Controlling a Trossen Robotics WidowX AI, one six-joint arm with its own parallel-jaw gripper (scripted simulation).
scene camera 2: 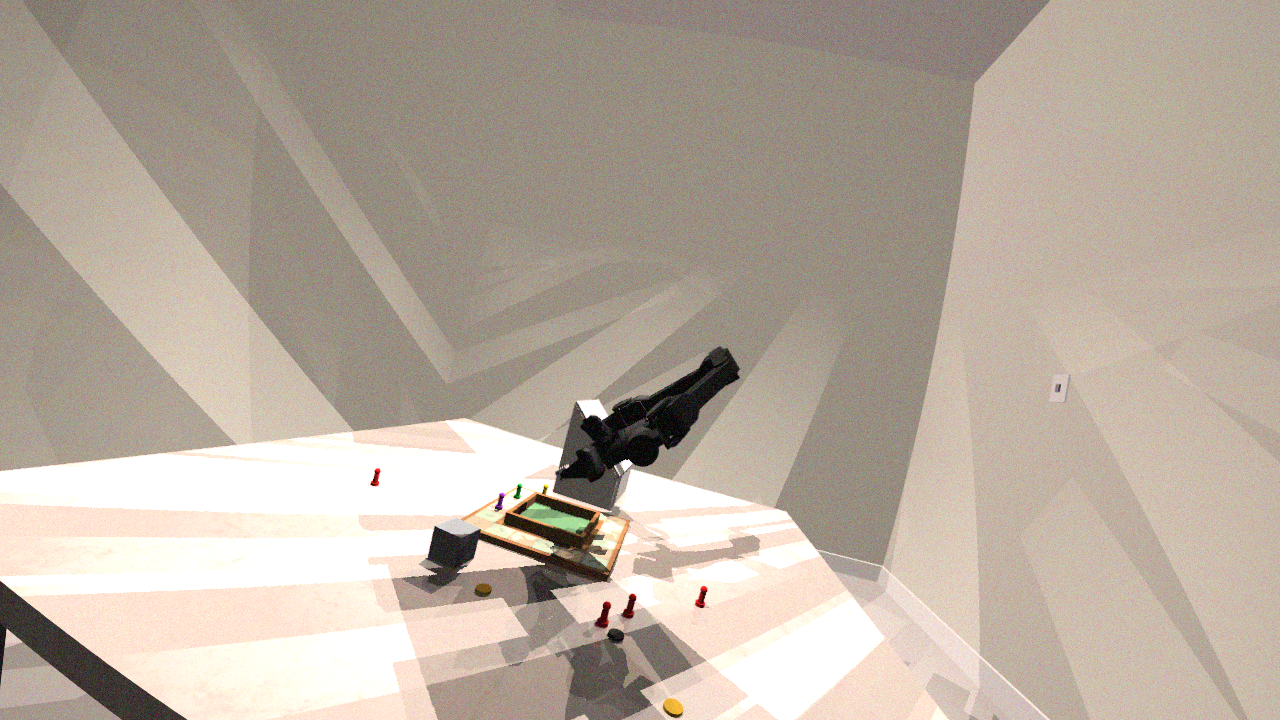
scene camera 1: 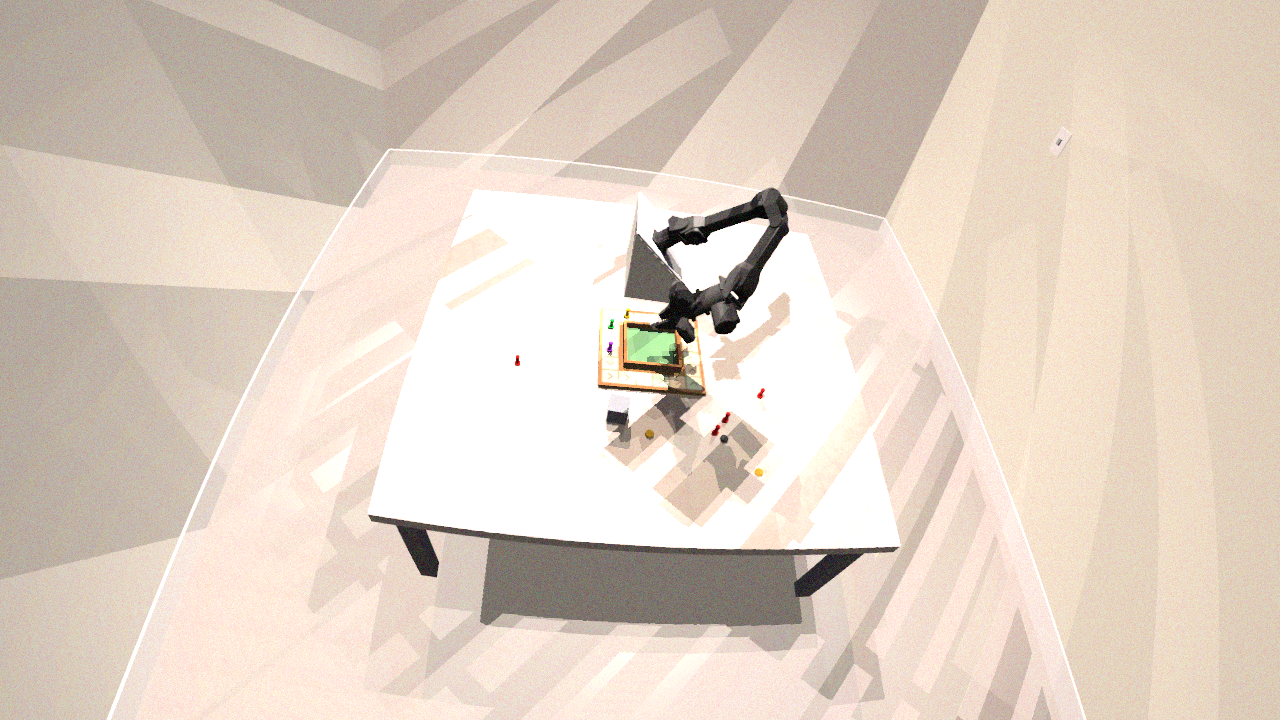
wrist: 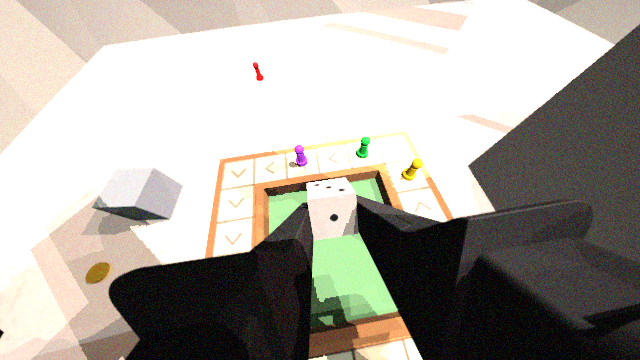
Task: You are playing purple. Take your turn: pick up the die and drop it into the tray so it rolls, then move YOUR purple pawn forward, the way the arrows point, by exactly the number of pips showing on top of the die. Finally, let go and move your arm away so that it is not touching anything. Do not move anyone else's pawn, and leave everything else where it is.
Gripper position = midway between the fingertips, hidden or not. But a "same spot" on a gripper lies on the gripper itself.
Labels:
my gripper: scene camera 2; scene camera 1; wrist 330,205
same spot on green tray: (scene camera 2: 570,522) = (scene camera 1: 660,343)
same spot on my gripper: (scene camera 2: 576,470) = (scene camera 1: 669,325)

